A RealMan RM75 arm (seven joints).
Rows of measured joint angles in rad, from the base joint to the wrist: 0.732 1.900 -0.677 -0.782 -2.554 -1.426 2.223; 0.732 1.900 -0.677 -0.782 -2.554 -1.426 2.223; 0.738 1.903 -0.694 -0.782 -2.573 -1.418 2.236; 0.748 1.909 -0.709 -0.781 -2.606 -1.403 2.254; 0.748 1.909 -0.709 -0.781 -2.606 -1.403 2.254; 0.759 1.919 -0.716 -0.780 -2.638 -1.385 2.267; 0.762 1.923 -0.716 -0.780 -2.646 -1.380 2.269; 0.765 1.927 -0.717 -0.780 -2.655 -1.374 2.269
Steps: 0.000 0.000 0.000 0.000 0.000 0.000 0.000; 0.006 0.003 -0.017 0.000 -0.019 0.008 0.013; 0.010 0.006 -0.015 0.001 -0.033 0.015 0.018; 0.000 0.000 0.000 0.000 0.000 0.000 0.000; 0.011 0.010 -0.007 0.001 -0.032 0.018 0.013; 0.003 0.004 0.000 0.000 -0.008 0.005 0.002; 0.003 0.004 -0.001 0.000 -0.009 0.006 0.000
